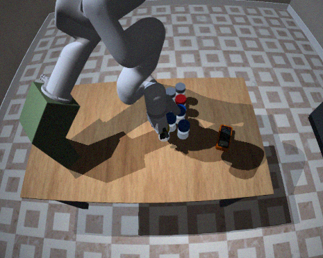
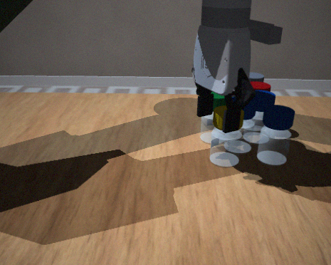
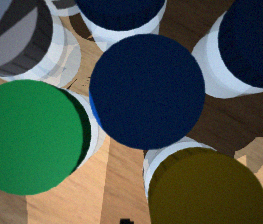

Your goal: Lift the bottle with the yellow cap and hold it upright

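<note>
The yellow-capped bottle lies 10 mm ahead of my hand, 20 mm to the left of it and 50 mm below it. Also, from my hand: red-capped bottle: 30 mm ahead, 200 mm to the left, 50 mm below; then multimeter: 300 mm ahead, 110 mm to the left, 80 mm below; then green-capped bottle: 30 mm behind, 100 mm to the left, 50 mm below.
</note>
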